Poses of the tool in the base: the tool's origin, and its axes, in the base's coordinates. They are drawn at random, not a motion.
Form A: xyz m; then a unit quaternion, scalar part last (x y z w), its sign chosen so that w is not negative.
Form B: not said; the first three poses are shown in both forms.
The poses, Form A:
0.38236 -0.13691 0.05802 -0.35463 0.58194 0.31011 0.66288
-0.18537 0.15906 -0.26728 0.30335 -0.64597 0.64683 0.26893
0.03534 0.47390 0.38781 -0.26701 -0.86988 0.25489 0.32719
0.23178 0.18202 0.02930 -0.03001 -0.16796 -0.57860 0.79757
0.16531 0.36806 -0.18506 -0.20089 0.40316 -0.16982 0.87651
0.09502 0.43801 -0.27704 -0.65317 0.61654 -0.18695 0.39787
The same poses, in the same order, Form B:
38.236 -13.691 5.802 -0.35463 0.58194 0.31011 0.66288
-18.537 15.906 -26.728 0.30335 -0.64597 0.64683 0.26893
3.534 47.390 38.781 -0.26701 -0.86988 0.25489 0.32719
23.178 18.202 2.930 -0.03001 -0.16796 -0.57860 0.79757
16.531 36.806 -18.506 -0.20089 0.40316 -0.16982 0.87651
9.502 43.801 -27.704 -0.65317 0.61654 -0.18695 0.39787

